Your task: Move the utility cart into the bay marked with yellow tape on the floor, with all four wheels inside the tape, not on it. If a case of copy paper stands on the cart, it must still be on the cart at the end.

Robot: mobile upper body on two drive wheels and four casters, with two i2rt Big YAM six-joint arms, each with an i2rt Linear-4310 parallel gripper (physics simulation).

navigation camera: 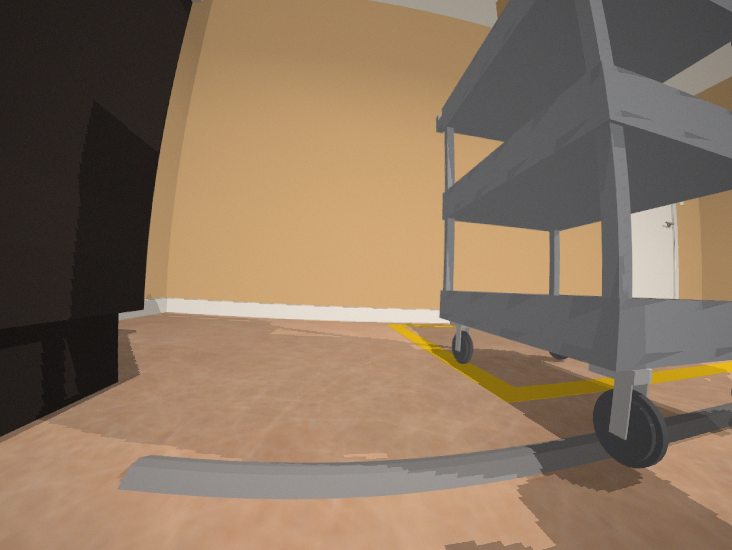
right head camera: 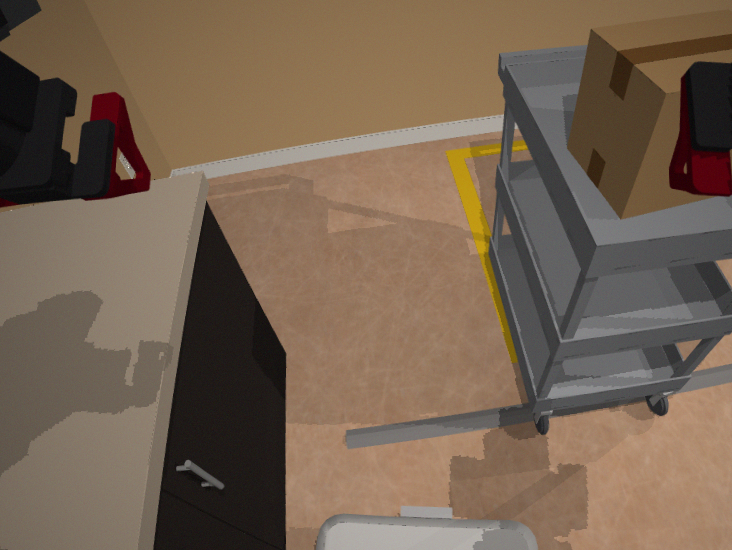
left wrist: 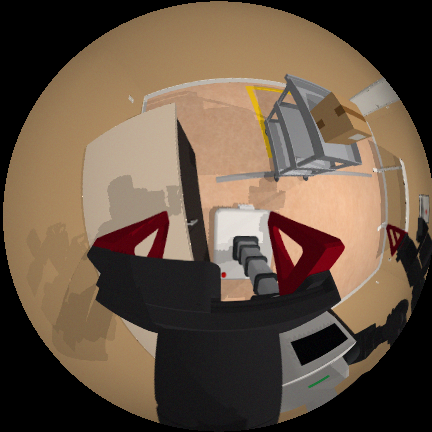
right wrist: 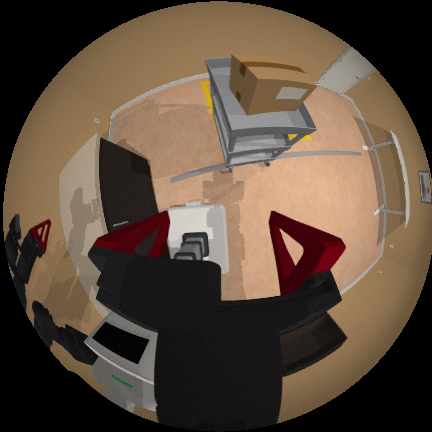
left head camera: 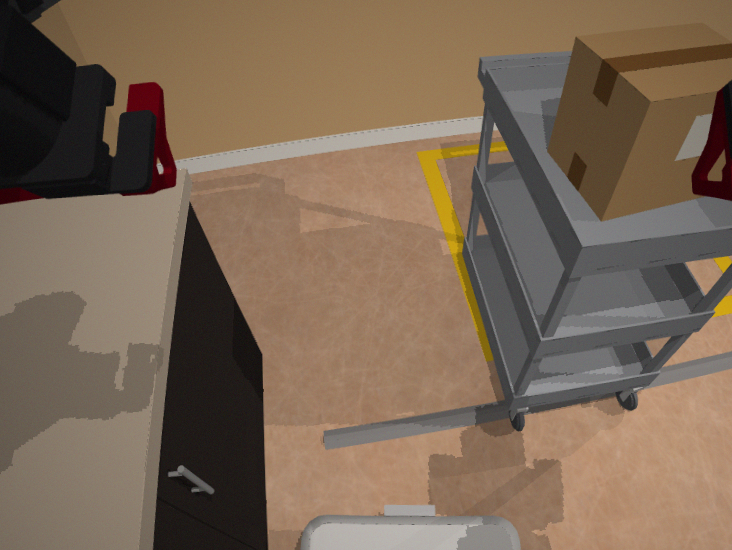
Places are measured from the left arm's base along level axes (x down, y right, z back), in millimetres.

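Where they show: left gripper, fingertip midpoint: [right head camera: 94,187] [left wrist: 218,216] [right wrist: 46,221] [left head camera: 113,182]; right gripper, fingertip midpoint: [left wrist: 389,226] [right wrist: 218,215].
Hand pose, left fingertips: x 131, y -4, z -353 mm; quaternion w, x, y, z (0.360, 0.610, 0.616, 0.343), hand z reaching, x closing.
Observation:
Things, the pixels of their top centre, and the offset from my left fingertips. "spot": a spot on its surface instead. Level surfaces: height alone.
- copy paper, middle of its top: [right head camera: 701,45] [left head camera: 680,56] [right wrist: 276,65] [left wrist: 355,113] dy +734, dx +206, dz -567 mm
- far left wheel, middle of its top: [navigation camera: 460,333] dy +489, dx +1187, dz -815 mm
- low grey strip, surface spot: [navigation camera: 295,479] [left head camera: 382,434] spot: dy +150, dx +1270, dz -259 mm
- beige top, its level: dx +369 mm
A grey three-shelf utility cart [left head camera: 650,251] [right head camera: 650,251] [right wrist: 270,122] [navigation camera: 526,319] stands at the right, bearing a brown case of copy paper [left head camera: 591,130] [right head camera: 615,124] [left wrist: 332,117] [right wrist: 270,90] on its top shelf. It overlaps the bay outlined by yellow tape [left head camera: 437,183] [right head camera: 467,189] [left wrist: 257,107] [navigation camera: 514,393]. In the navigation view, the near left wheel [navigation camera: 636,428] is outside the near tape line, and the far left wheel [navigation camera: 462,347] is at the left tape line. My left gripper [left wrist: 218,216] and right gripper [right wrist: 220,215] are open, empty and apart from the cart.
A low grey strip [left head camera: 384,430] [right head camera: 414,426] [navigation camera: 295,479] crosses the floor at the cart's near wheels. A dark cabinet [left head camera: 213,378] [right head camera: 230,378] [navigation camera: 71,177] with a beige top [left head camera: 88,248] stands at the left. A wall [left head camera: 295,70] [navigation camera: 295,177] closes the back.

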